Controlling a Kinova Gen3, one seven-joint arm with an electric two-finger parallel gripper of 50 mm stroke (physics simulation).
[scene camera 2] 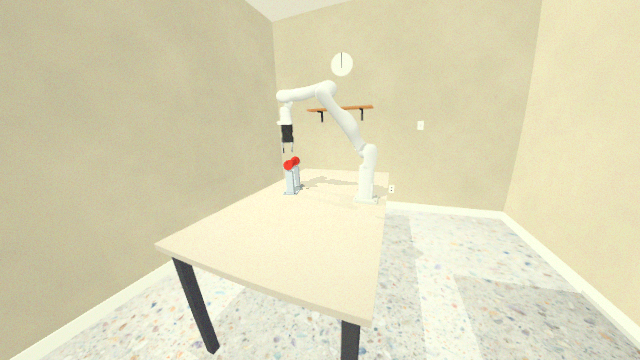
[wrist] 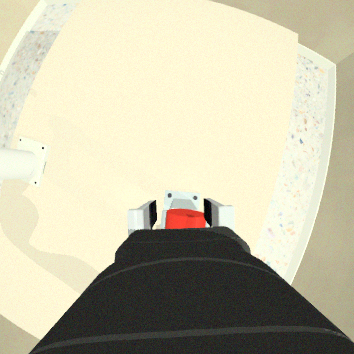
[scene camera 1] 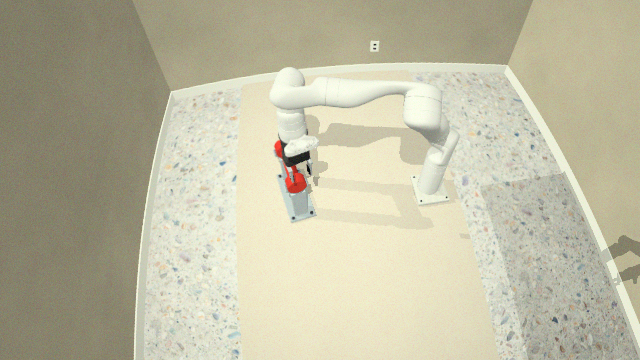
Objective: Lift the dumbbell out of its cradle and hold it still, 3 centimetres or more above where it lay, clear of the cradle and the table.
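Frame: origin at the arm's base, x ahead, y left, z up, level; millimetres.
Where they show: gripper, fingertip midpoint: (scene camera 2: 287, 152) (wrist: 179, 208) (scene camera 1: 301, 176); arm's base, origin of the base link: (scene camera 2: 365, 196) (wrist: 28, 164) (scene camera 1: 427, 185).
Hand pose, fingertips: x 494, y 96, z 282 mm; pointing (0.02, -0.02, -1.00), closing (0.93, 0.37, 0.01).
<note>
Each offset is from my fingertips to the top centre of the thing. "spot": to the spot under its first point. Level surfaces: height alone.
The red dumbbell @(dx +43, dy -109, dz -57 mm) (scene camera 1: 296, 183) (scene camera 2: 288, 165) (wrist: 185, 219) lies in its light grey-blue cradle @(spot: dx +19, dy -19, dz -211 mm) (scene camera 1: 300, 204) (scene camera 2: 290, 182) (wrist: 182, 194), which stands on the table @(dz -295 mm) (scene camera 1: 350, 275) (scene camera 2: 280, 240) (wrist: 175, 100). My gripper (scene camera 1: 301, 173) (scene camera 2: 288, 150) (wrist: 179, 208) is open, with nothing between its fingers. In scene camera 2 it hangs pointing down, a gap above the dumbbell. In the wrist view the dumbbell's near head shows below and between the fingertips. The gripper body hides the rest of the dumbbell there, and part of its handle in scene camera 1.
The arm's white base (scene camera 1: 432, 199) (scene camera 2: 366, 200) (wrist: 36, 161) stands on the table, to the right of the cradle in both scene views. The cradle's two uprights rise from a bolted plate. A wooden shelf (scene camera 2: 367, 107) and a round clock (scene camera 2: 342, 64) are on the wall behind.
</note>
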